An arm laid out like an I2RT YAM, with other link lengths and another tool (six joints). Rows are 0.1 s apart.
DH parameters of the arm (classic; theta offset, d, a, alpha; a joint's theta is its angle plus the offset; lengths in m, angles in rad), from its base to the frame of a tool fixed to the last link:
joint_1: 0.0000 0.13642 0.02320 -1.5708
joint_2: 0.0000 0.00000 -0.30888 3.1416
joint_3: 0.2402 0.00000 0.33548 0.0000
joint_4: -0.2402 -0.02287 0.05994 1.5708
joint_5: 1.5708 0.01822 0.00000 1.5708
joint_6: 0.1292 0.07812 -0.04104 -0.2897
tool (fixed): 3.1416 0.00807 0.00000 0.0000
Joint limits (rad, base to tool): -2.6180..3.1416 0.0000..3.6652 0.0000..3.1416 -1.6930..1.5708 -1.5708..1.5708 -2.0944..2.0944
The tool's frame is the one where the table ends.
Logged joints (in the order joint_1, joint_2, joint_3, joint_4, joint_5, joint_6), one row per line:
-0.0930 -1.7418 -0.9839 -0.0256 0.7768 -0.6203
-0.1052 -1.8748 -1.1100 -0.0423 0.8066 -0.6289
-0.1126 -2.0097 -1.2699 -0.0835 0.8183 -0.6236
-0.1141 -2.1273 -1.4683 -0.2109 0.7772 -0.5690
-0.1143 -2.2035 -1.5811 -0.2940 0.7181 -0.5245
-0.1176 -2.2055 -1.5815 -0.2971 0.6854 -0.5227
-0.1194 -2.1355 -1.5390 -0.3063 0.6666 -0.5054
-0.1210 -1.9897 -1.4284 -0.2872 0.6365 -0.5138
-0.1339 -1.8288 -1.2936 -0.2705 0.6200 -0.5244
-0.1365 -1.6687 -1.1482 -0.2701 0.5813 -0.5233
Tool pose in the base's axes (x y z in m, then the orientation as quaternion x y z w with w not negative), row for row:
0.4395 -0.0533 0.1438 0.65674 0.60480 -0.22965 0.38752
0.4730 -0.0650 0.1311 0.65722 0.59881 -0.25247 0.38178
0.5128 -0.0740 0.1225 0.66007 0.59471 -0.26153 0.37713
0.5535 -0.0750 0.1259 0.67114 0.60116 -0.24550 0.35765
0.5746 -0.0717 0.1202 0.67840 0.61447 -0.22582 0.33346
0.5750 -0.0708 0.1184 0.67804 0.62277 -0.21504 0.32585
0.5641 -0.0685 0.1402 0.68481 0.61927 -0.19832 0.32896
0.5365 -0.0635 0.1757 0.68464 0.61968 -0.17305 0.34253
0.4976 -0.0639 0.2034 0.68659 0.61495 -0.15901 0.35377
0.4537 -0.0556 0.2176 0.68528 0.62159 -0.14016 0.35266
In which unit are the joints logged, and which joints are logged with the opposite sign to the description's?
The joints are logged in radians. Opposite sign: joint_2, joint_3.
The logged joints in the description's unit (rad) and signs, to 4 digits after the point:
-0.0930 1.7418 0.9839 -0.0256 0.7768 -0.6203
-0.1052 1.8748 1.1100 -0.0423 0.8066 -0.6289
-0.1126 2.0097 1.2699 -0.0835 0.8183 -0.6236
-0.1141 2.1273 1.4683 -0.2109 0.7772 -0.5690
-0.1143 2.2035 1.5811 -0.2940 0.7181 -0.5245
-0.1176 2.2055 1.5815 -0.2971 0.6854 -0.5227
-0.1194 2.1355 1.5390 -0.3063 0.6666 -0.5054
-0.1210 1.9897 1.4284 -0.2872 0.6365 -0.5138
-0.1339 1.8288 1.2936 -0.2705 0.6200 -0.5244
-0.1365 1.6687 1.1482 -0.2701 0.5813 -0.5233

